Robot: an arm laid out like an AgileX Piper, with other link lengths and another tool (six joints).
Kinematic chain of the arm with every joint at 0, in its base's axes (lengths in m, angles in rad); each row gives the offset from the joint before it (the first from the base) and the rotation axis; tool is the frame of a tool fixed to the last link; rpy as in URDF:
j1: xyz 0 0 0.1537 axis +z
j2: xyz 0 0 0 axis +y
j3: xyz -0.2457 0 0.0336 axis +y
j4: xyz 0.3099 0 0.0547 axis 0.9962 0 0.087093
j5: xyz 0 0 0 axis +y
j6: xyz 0.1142 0 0.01 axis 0.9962 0 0.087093
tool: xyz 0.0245 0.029 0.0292 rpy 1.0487 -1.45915 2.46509
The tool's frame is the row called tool.
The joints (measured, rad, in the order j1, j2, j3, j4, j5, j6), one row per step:
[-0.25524 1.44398 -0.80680 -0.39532 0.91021 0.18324]
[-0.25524 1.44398 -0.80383 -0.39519 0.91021 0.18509]
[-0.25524 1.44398 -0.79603 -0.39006 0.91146 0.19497]
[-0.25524 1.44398 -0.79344 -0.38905 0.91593 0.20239]
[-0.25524 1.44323 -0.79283 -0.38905 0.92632 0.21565]
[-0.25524 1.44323 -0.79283 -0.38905 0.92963 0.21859]
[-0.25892 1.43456 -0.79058 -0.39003 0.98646 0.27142]
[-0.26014 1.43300 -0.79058 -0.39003 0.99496 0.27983]
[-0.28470 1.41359 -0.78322 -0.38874 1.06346 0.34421]
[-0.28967 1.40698 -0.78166 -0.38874 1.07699 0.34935]
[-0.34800 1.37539 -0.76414 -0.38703 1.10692 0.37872]
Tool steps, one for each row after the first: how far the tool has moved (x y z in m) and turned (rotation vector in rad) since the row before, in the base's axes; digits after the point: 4 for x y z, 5 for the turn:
[-0.0008 0.0002 -0.0010 0.00097 0.00224 -0.00181]
[-0.0020 0.0007 -0.0025 0.00676 0.00440 -0.01244]
[-0.0012 0.0000 -0.0009 0.00199 0.00412 -0.00899]
[-0.0013 -0.0005 -0.0002 0.00086 0.00543 -0.01588]
[-0.0004 -0.0001 -0.0001 0.00022 0.00219 -0.00384]
[-0.0077 -0.0032 0.0007 0.00003 0.03073 -0.07146]
[-0.0011 -0.0007 0.0003 -0.00025 0.00382 -0.01192]
[-0.0126 -0.0090 0.0025 -0.00224 0.03215 -0.10827]
[-0.0026 -0.0015 0.0013 -0.00093 0.00628 -0.01421]
[-0.0145 -0.0156 0.0037 -0.00339 0.00510 -0.09662]

